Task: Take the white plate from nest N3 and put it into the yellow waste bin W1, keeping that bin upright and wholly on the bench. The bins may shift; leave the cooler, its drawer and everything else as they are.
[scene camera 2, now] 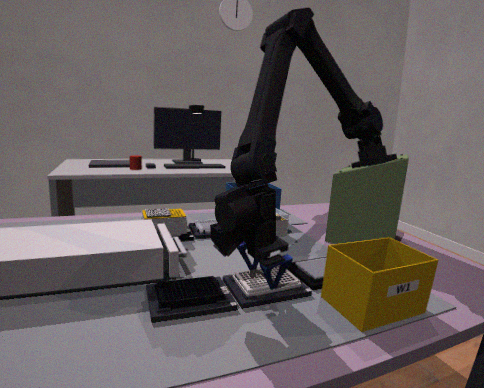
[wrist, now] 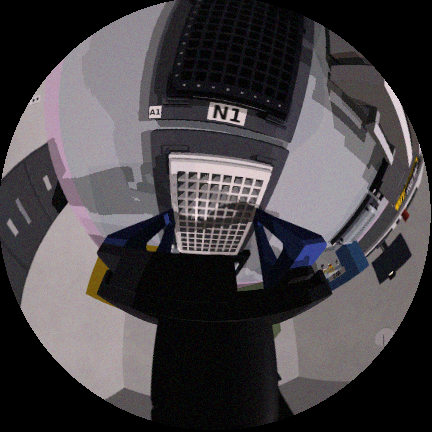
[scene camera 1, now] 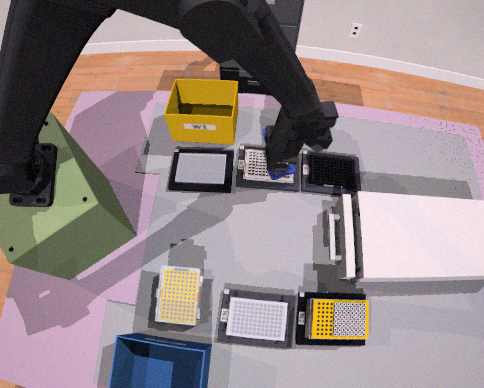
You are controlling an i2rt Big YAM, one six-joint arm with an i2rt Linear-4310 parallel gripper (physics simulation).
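Seen in the pictures: gripper, fingertip midpoint: (scene camera 2: 262,279) (wrist: 214,213) (scene camera 1: 272,165); arm's base at its link origin: (scene camera 2: 374,163) (scene camera 1: 35,175).
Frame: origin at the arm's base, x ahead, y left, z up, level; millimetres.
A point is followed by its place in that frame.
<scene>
The white plate (scene camera 1: 254,162) {x 441, y 125, z -237 mm} (scene camera 2: 250,286) {x 531, y 131, z -230 mm} (wrist: 215,186) {x 515, y 109, z -236 mm} sits flat in a dark nest (scene camera 1: 250,184) {x 425, y 65, z -243 mm} (scene camera 2: 260,301) {x 529, y 166, z -246 mm} (wrist: 220,142) {x 551, y 104, z -244 mm}; I cannot read this nest's label. My gripper (scene camera 1: 274,160) {x 486, y 111, z -233 mm} (scene camera 2: 263,278) {x 486, y 111, z -233 mm} (wrist: 214,213) {x 486, y 111, z -233 mm} points down over the plate, with its blue fingers at the plate's two long sides, and is shut on it. The far fingertip is hidden in scene camera 1. The yellow bin W1 (scene camera 1: 216,131) {x 347, y 205, z -198 mm} (scene camera 2: 345,290) {x 402, y 267, z -202 mm} stands upright on the bench beside the nests; a part of the bin (wrist: 96,282) {x 409, y 307, z -163 mm} shows behind the gripper in the wrist view.
A black plate (scene camera 1: 332,171) {x 645, y 84, z -234 mm} (scene camera 2: 190,291) {x 650, y 97, z -230 mm} (wrist: 240,50) sits in nest N1. A black-rimmed nest (scene camera 1: 173,172) {x 226, y 116, z -244 mm} lies on the other side. The white cooler (scene camera 1: 420,235) {x 813, y -128, z -172 mm} (scene camera 2: 75,245) {x 845, y -81, z -172 mm} and its handled drawer (scene camera 1: 347,237) {x 629, y -109, z -185 mm}, several plates, a blue bin (scene camera 1: 160,367) {x 191, y -365, z -252 mm} and the arm's green base stand around.
</scene>
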